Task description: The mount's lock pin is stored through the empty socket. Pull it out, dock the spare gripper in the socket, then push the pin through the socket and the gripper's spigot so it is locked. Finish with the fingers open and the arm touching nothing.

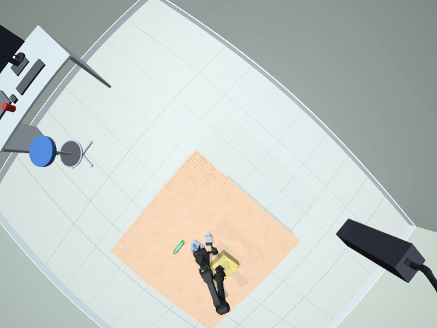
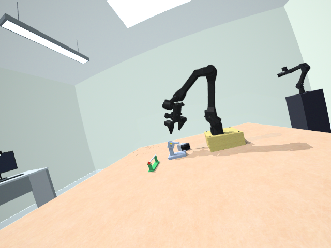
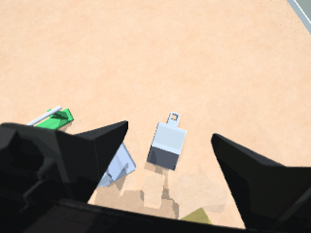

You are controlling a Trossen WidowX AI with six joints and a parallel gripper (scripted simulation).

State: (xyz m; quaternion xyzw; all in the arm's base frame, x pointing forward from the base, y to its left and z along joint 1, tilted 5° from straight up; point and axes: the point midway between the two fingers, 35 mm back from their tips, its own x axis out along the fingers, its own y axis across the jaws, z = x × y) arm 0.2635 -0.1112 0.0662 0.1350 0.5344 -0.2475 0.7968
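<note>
My gripper tip is 120 mm above the spare gripper and 20 mm past it. Round my gripper tip: mount 130 mm to the left, 90 mm below, 10 mm ahead; green stand 250 mm to the left, 120 mm below, 120 mm ahead.
</note>
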